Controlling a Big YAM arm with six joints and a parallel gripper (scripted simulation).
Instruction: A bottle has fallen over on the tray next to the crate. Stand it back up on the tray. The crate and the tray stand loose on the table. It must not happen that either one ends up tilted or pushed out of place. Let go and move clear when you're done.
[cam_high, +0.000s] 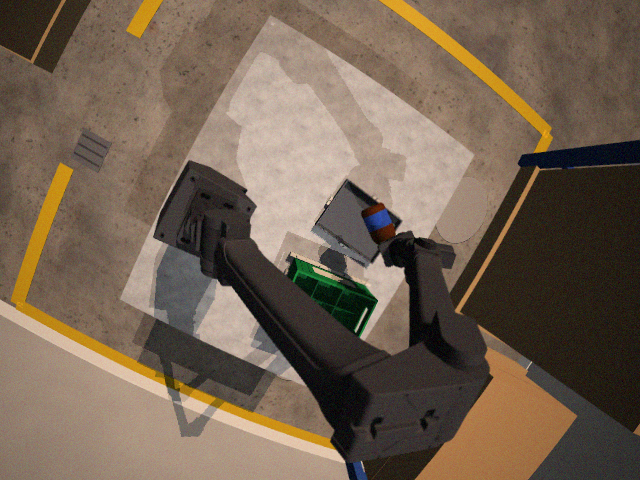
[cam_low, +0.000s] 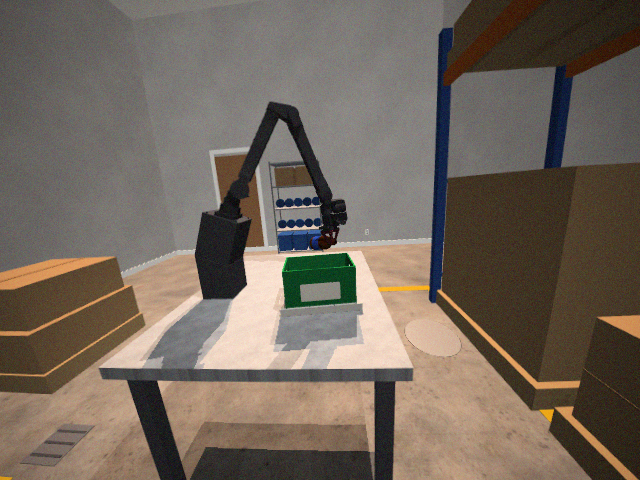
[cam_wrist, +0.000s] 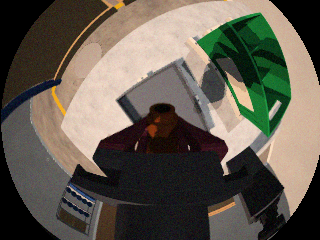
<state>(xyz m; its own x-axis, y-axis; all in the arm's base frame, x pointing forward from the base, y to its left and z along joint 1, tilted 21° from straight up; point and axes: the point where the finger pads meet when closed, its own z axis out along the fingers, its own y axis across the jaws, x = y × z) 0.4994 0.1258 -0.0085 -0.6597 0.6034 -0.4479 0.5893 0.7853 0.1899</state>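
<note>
Right now the brown bottle is 40 mm behind my hand, 30 mm to the left of it and 10 mm below it. Round my hand: green crate (70 mm behind, 260 mm to the right, 100 mm below); grey tray (60 mm behind, 30 mm to the left, 180 mm below).
</note>
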